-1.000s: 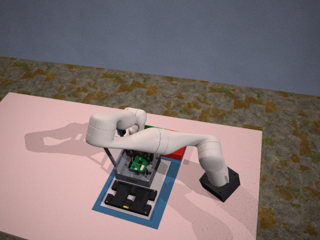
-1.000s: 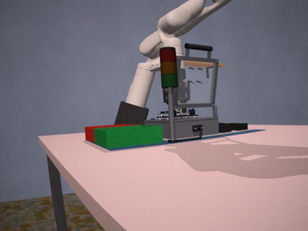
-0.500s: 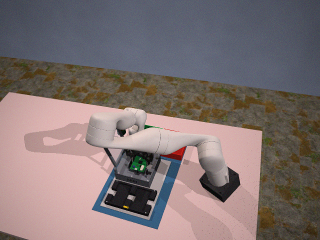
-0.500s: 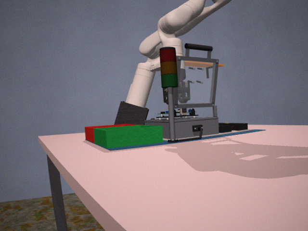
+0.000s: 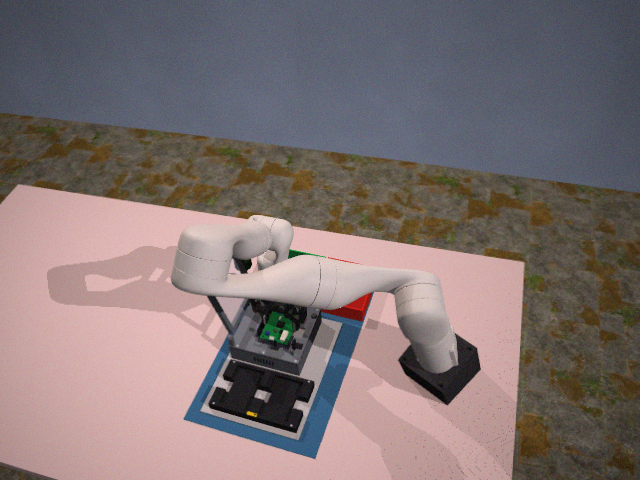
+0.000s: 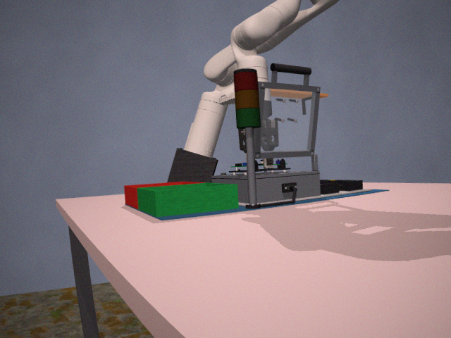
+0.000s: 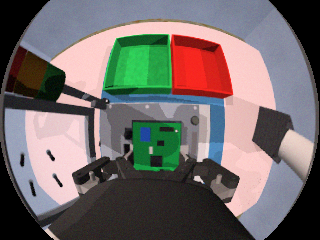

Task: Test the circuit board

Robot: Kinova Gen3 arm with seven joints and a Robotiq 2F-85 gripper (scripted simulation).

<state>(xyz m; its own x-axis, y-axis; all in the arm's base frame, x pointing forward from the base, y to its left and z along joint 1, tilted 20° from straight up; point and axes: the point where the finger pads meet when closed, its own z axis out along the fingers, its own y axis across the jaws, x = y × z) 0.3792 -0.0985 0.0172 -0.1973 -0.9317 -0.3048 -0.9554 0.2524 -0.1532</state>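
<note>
Now: hand right at the green circuit board. Round my hand: tester lid: 120 mm ahead, 100 mm above, 30 mm to the right; green bin: 210 mm to the right, 70 mm below; red bin: 170 mm to the right, 140 mm behind, 70 mm below.
</note>
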